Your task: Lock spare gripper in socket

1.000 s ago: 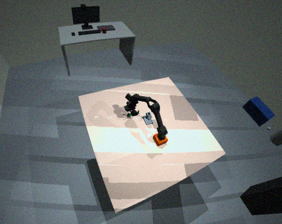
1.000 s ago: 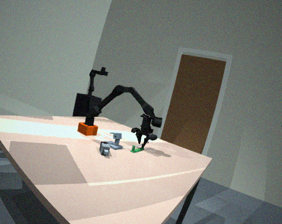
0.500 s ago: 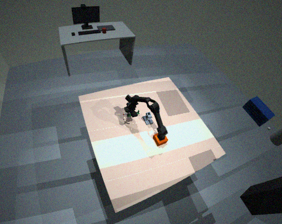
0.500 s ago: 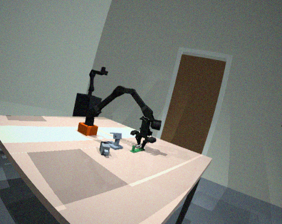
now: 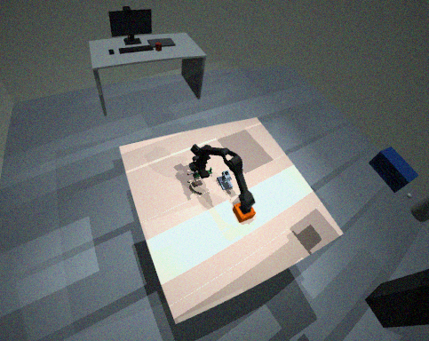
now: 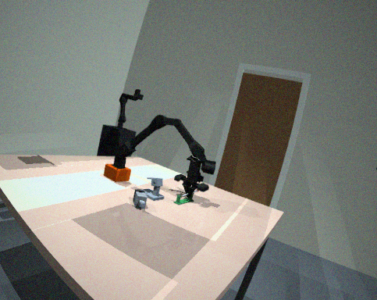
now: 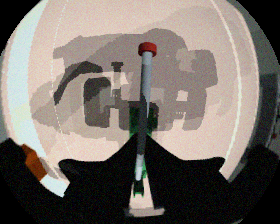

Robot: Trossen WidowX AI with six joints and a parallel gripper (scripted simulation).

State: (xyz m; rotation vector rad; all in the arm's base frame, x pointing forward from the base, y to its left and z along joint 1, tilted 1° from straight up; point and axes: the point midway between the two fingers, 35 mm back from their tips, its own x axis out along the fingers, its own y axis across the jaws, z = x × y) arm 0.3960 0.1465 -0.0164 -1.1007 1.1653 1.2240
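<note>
Now: the green cradle 4 cm to the right of my gripper tip and 1 cm above it. From my gripper tip the other things lie so: mount: 15 cm to the right, 12 cm behind, 3 cm above; spare gripper: 31 cm to the right, 6 cm behind, 1 cm above.
</note>
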